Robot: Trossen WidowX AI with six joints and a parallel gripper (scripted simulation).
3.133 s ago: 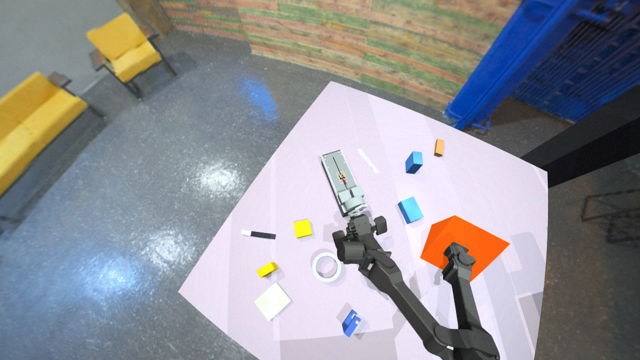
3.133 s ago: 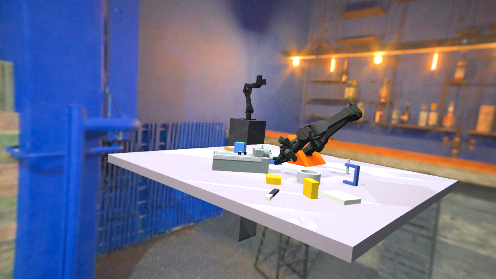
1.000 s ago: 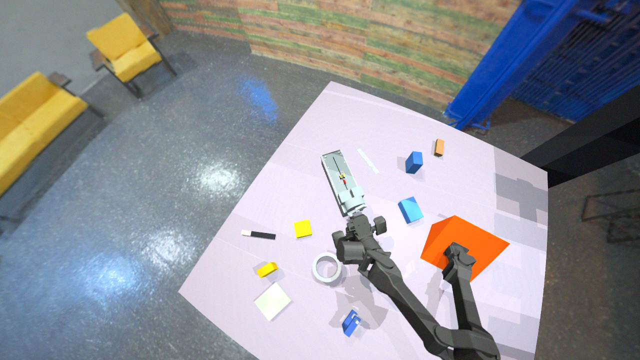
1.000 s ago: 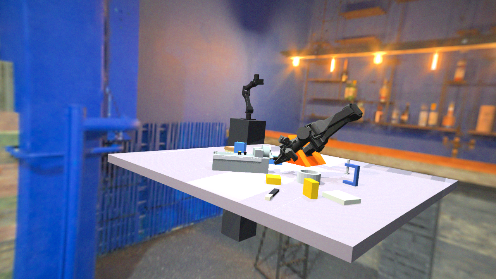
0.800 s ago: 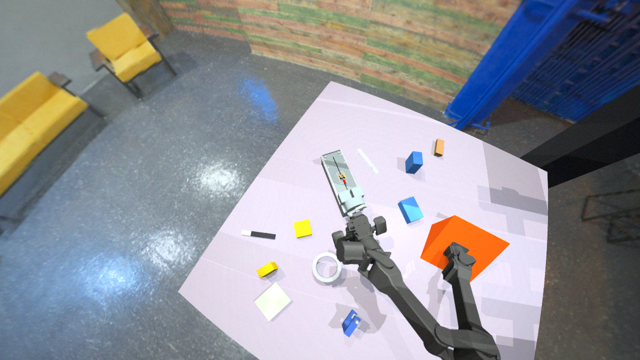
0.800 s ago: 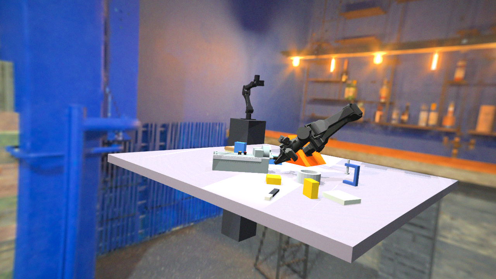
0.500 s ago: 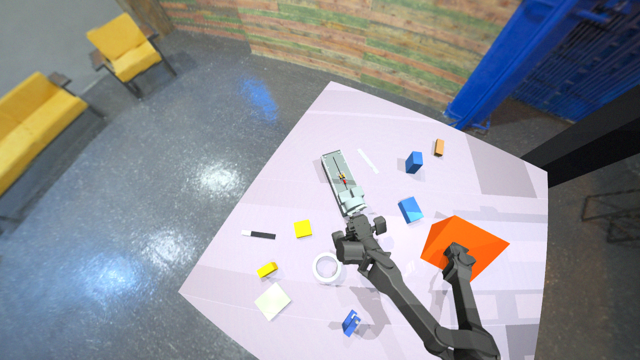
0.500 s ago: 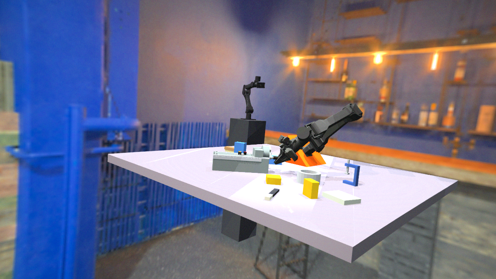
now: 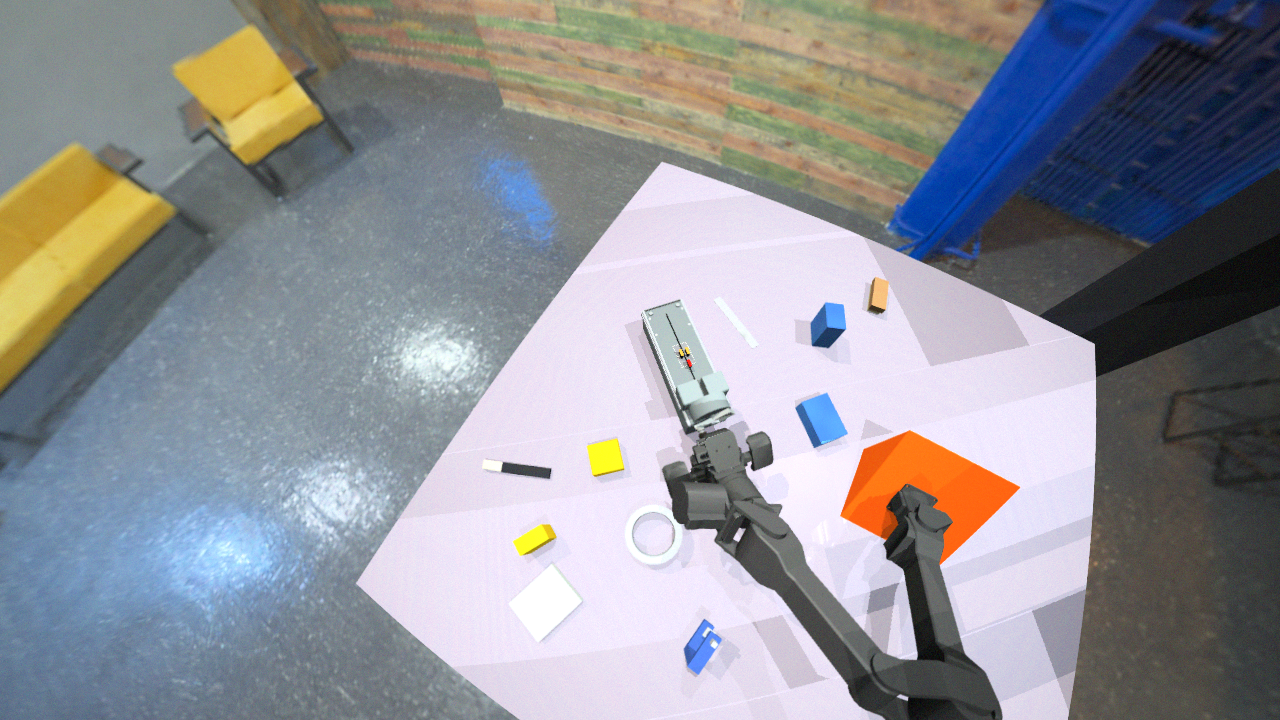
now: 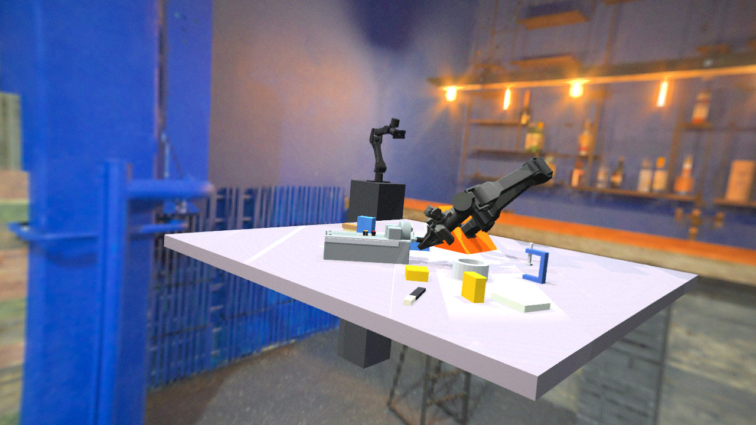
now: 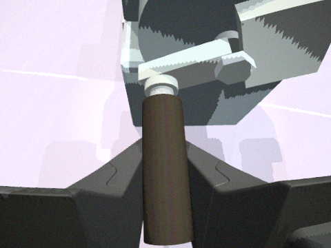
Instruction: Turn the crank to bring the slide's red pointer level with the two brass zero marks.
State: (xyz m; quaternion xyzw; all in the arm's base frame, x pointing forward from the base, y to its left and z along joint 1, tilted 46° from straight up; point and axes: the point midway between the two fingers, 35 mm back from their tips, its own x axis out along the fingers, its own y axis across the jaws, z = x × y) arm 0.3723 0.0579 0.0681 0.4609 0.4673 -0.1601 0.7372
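Right now my gripper tip is 90 mm short of the red pointer, 110 mm to the left of it and 30 mm below it. The rest, counted from my gripper tip: brown crank handle 10 mm behind, 10 mm to the left, 30 mm above; metal strip 60 mm ahead, 290 mm to the right, 50 mm below; blue clamp 160 mm behind, 310 mm to the left.
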